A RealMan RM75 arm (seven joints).
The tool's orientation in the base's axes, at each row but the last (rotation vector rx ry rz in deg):
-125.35, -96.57, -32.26
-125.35, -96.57, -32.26
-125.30, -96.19, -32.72
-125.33, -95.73, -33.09
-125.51, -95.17, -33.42
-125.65, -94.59, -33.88
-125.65, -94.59, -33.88
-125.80, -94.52, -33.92
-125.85, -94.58, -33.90
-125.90, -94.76, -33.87
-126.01, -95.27, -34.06
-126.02, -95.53, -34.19
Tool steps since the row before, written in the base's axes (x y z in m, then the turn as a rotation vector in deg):
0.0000, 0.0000, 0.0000, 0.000, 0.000, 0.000
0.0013, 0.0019, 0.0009, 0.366, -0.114, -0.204
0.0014, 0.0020, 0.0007, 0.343, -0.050, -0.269
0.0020, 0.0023, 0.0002, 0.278, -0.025, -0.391
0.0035, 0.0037, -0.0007, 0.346, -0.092, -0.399
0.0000, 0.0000, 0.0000, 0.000, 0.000, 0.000
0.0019, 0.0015, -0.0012, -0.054, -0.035, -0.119
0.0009, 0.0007, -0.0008, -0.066, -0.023, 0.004
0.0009, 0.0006, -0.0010, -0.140, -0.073, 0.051
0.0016, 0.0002, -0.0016, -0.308, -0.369, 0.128
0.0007, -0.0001, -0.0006, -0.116, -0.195, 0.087
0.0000, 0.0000, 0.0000, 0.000, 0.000, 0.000
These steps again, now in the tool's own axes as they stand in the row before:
0.0000, 0.0000, 0.0000, 0.000, 0.000, 0.000
0.0023, 0.0008, 0.0003, -0.114, 0.386, 0.164
0.0023, 0.0008, 0.0005, -0.098, 0.348, 0.249
0.0025, 0.0013, 0.0012, -0.153, 0.280, 0.359
0.0035, 0.0024, 0.0029, -0.197, 0.364, 0.341
0.0000, 0.0000, 0.0000, 0.000, 0.000, 0.000
0.0011, 0.0014, 0.0020, -0.103, -0.041, 0.078
0.0004, 0.0007, 0.0012, -0.033, -0.057, -0.023
0.0002, 0.0007, 0.0013, -0.068, -0.115, -0.098
-0.0003, 0.0015, 0.0017, -0.314, -0.197, -0.332
-0.0002, 0.0007, 0.0006, -0.145, -0.059, -0.186
0.0000, 0.0000, 0.0000, 0.000, 0.000, 0.000

